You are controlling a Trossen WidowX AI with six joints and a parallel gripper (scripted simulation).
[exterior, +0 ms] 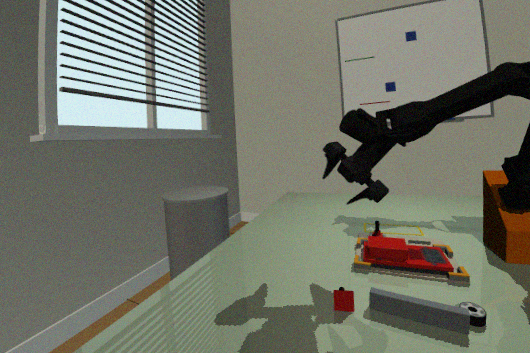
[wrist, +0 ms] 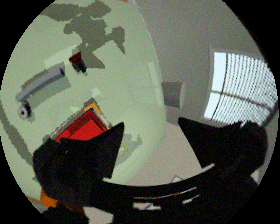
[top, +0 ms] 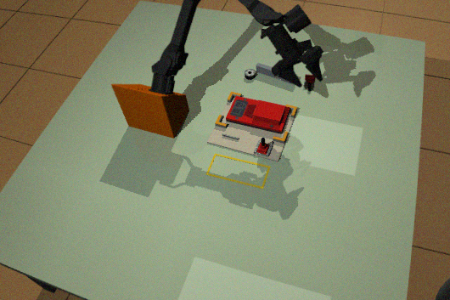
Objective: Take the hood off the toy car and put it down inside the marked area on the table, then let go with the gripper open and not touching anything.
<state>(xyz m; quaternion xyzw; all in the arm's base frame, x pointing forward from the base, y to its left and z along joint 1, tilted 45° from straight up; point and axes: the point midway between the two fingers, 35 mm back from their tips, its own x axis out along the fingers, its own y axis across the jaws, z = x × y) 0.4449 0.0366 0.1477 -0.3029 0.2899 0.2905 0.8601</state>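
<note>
The beige base plate is 17 cm behind my gripper tip, 5 cm to the right of it and 18 cm below it. From my gripper tip the other things lie so: wheel (26 cm behind, 16 cm to the left, 18 cm below).
</note>
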